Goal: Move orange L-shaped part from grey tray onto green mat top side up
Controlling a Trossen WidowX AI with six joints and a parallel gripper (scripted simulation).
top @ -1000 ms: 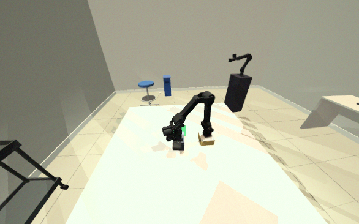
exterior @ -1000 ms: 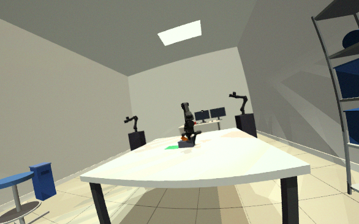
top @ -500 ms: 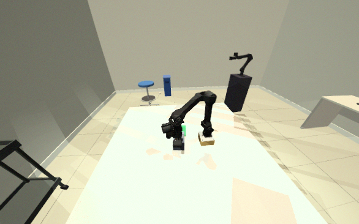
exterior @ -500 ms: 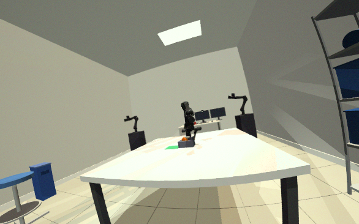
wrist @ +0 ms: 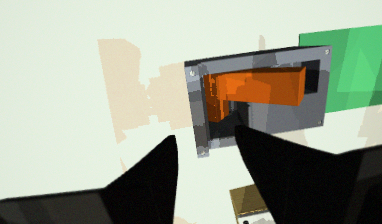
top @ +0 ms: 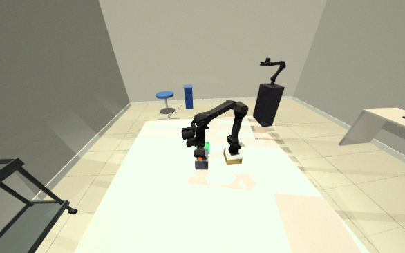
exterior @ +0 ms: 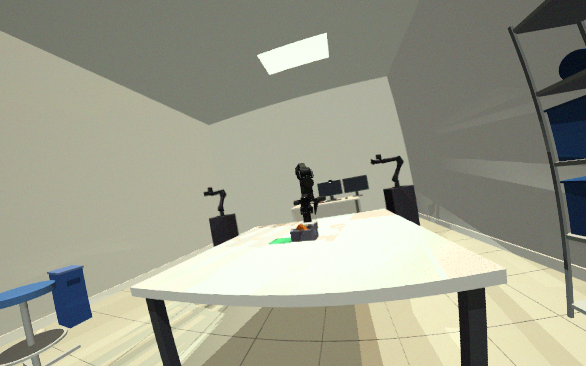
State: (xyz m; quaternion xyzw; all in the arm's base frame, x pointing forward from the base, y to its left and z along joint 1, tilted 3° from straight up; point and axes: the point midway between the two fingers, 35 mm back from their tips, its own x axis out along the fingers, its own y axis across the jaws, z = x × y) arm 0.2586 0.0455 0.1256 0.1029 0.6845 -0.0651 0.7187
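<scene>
Now: gripper tip 100 mm above the orange L-shaped part, 40 mm to the left of it and 20 mm past it. Round my gripper tip: green mat (220 mm to the right, 160 mm below, 60 mm behind).
</scene>
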